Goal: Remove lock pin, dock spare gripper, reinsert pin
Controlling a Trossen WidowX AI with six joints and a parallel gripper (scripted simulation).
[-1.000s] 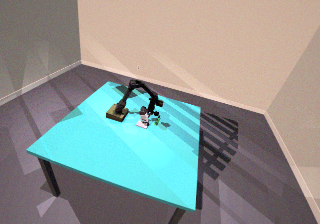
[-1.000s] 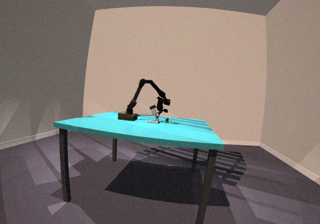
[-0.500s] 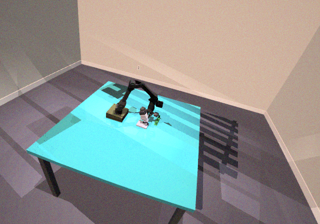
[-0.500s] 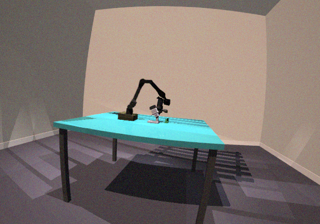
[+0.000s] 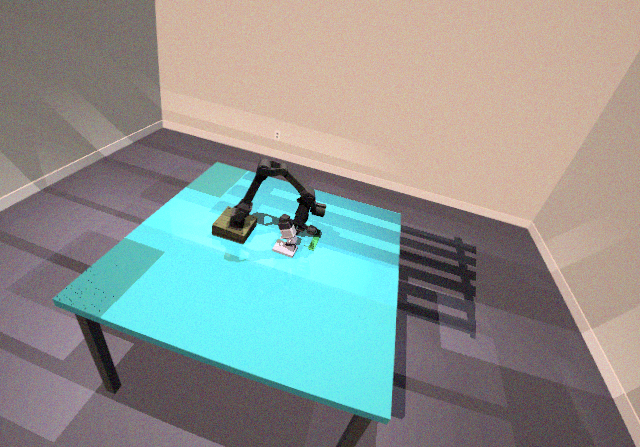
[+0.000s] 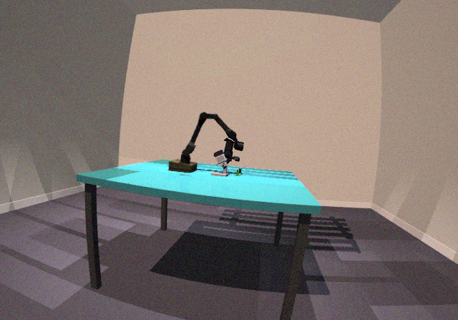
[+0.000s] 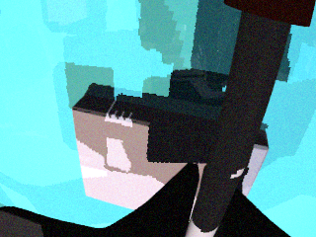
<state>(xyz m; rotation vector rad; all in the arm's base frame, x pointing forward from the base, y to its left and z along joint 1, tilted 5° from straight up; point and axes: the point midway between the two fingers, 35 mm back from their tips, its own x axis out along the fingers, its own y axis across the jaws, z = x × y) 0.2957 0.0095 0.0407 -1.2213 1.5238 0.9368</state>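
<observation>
Right now my gripper tip is 2 cm past the mount and 4 cm to the left of it. Also, from my gripper tip: spare gripper: 3 cm behind, 4 cm to the right, 7 cm above; green pad: 11 cm ahead, 7 cm to the left, 2 cm below.
</observation>
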